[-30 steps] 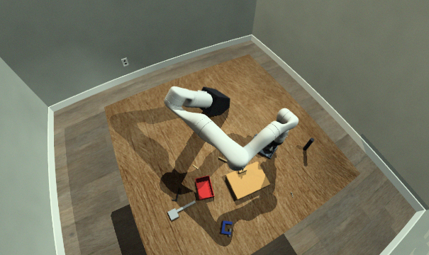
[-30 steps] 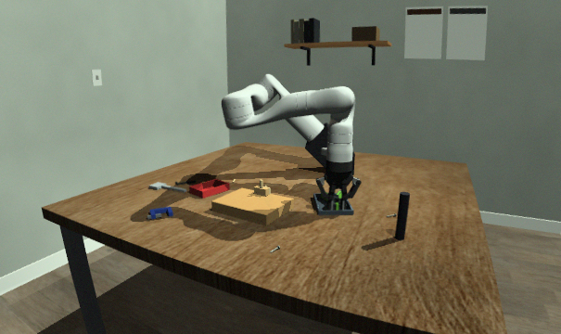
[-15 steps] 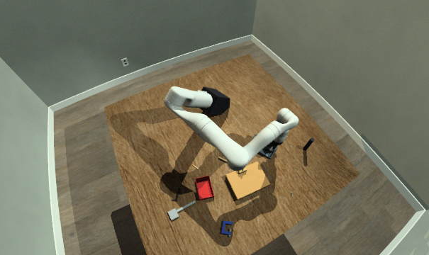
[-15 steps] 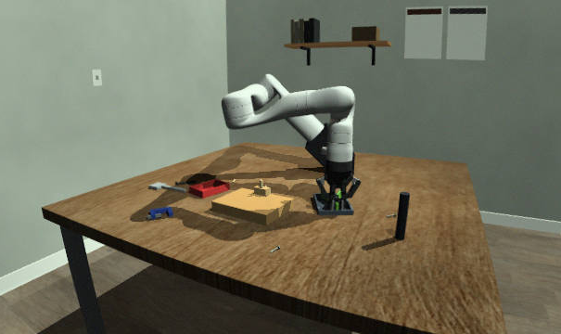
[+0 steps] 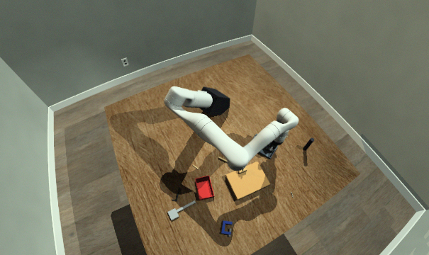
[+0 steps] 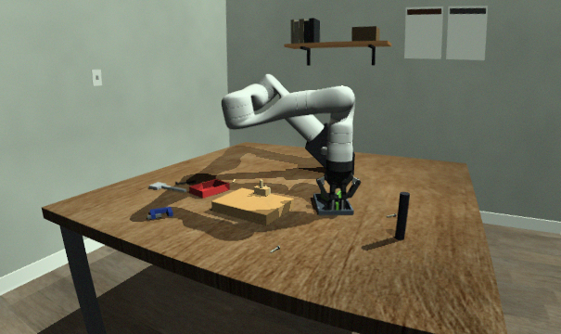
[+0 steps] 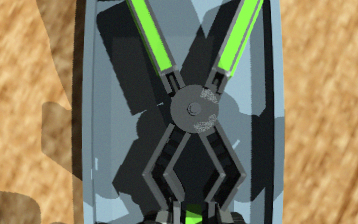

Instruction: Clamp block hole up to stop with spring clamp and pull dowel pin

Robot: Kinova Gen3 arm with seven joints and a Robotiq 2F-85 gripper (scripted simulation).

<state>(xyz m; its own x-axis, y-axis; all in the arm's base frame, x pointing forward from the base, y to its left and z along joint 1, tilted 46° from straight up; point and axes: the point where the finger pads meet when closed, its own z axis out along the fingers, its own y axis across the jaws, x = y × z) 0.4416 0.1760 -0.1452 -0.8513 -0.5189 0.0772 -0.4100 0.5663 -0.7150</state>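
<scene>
My gripper is now 5 cm past the blue-grey tray, 3 cm to the left of it and 2 cm above it. Also, from my hand: small wooden block (4 cm ahead, 24 cm to the right, 2 cm above); dowel pin (4 cm ahead, 24 cm to the right, 3 cm above); black cylinder (10 cm ahead, 20 cm to the left, 4 cm above).
</scene>
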